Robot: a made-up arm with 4 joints. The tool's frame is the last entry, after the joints.
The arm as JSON. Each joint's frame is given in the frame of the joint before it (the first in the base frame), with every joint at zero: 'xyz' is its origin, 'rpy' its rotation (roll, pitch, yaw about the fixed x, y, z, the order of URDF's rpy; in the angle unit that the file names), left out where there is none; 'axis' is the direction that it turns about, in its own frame. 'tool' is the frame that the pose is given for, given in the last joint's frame.
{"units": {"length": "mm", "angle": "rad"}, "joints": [
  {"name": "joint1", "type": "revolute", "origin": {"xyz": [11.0, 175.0, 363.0]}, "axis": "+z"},
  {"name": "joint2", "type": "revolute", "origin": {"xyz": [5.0, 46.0, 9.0], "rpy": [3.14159, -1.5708, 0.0]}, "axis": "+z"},
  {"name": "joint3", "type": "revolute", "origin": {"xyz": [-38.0, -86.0, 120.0], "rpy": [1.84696, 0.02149, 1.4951]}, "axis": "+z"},
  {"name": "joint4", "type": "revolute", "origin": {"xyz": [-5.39, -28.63, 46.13], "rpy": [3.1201, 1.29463, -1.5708]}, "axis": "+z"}
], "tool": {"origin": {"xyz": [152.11, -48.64, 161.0], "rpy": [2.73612, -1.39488, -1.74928]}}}
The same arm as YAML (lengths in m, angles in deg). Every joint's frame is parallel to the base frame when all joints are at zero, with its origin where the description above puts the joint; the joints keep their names.
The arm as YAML. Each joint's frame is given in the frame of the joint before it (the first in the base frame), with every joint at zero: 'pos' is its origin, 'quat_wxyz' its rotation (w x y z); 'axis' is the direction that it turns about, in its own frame. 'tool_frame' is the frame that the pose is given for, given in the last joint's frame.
length_unit: m
angle_unit: deg
joints:
  - joint: joint1
    pos: [0.011, 0.175, 0.363]
    quat_wxyz: [1.0, 0.0, 0.0, 0.0]
    axis: "+z"
  - joint: joint2
    pos: [0.005, 0.046, 0.009]
    quat_wxyz: [1.0, 0.0, 0.0, 0.0]
    axis: "+x"
  - joint: joint3
    pos: [0.12, 0.086, -0.038]
    quat_wxyz: [1.0, 0.0, 0.0, 0.0]
    axis: [-0.272603, 0.078601, 0.958911]
  - joint: joint4
    pos: [-0.04, 0.009, 0.036]
    quat_wxyz: [1.0, 0.0, 0.0, 0.0]
    axis: "+x"
tool_frame:
  pos: [0.161, -0.06, -0.148]
  quat_wxyz: [0.894538, 0.438275, -0.057245, -0.066634]

